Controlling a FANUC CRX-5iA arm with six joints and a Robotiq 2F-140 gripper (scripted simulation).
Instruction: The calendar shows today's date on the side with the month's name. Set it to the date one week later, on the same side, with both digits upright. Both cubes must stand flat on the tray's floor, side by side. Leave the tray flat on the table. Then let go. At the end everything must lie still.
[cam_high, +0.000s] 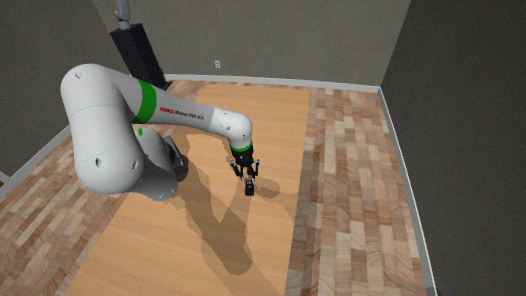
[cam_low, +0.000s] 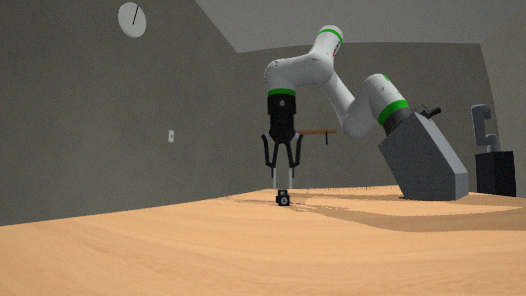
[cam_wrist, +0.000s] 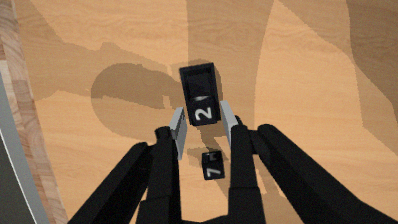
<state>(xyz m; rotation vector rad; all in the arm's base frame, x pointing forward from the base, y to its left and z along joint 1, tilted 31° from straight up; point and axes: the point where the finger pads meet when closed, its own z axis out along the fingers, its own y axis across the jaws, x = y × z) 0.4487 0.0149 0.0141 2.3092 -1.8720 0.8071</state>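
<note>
Now: the black calendar cube 5 cm below my hand. Also, from my hand: black cube 1 cm behind, 9 cm to the left, 6 cm below; then black tray 2 cm to the right, 6 cm below.
</note>
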